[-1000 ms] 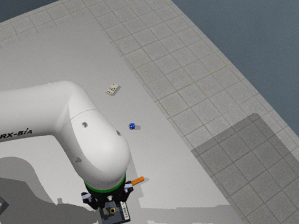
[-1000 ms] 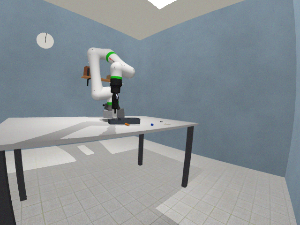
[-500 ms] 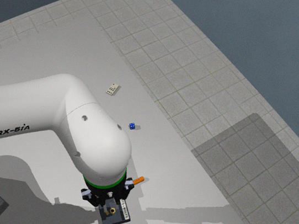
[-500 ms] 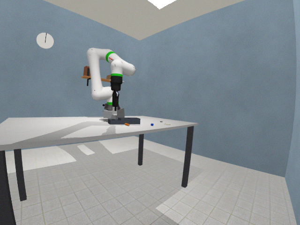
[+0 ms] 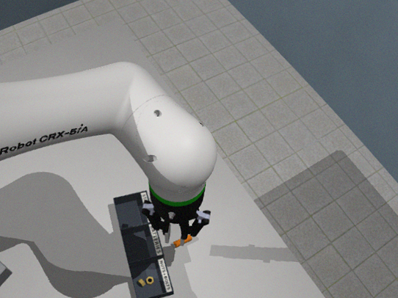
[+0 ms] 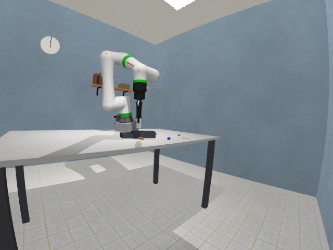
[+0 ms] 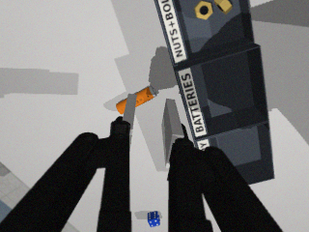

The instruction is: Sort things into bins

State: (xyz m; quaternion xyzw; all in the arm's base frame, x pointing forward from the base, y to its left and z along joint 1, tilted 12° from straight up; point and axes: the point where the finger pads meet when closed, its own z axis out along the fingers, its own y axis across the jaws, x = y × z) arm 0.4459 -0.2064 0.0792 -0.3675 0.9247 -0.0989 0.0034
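The orange battery lies 10 cm below my hand and 2 cm ahead of it. The rest, counted from my hand: dark three-part bin (9 cm below, 6 cm behind, 5 cm to the left); cream domino (35 cm to the left, 17 cm ahead, 10 cm below); blue die (17 cm to the left, 13 cm ahead, 10 cm below).
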